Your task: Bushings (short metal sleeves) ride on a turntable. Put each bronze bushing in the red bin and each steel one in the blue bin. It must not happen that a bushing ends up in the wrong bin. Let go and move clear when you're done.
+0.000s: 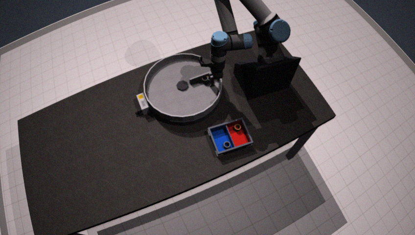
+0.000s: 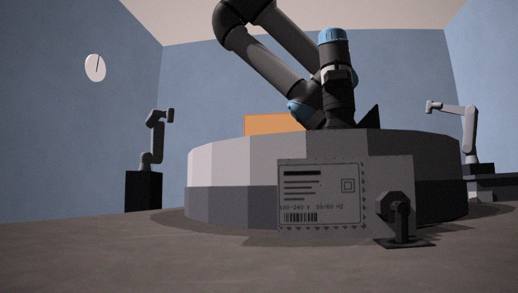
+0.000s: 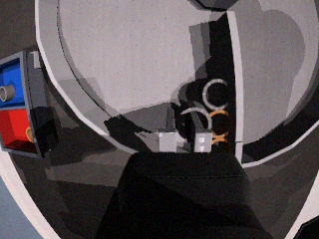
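The red bin is 300 mm to the left of my hand, 80 mm below it and 60 mm ahead of it. From my hand the other things lie so: grey turntable: 140 mm ahead, 70 mm to the right, 50 mm below.
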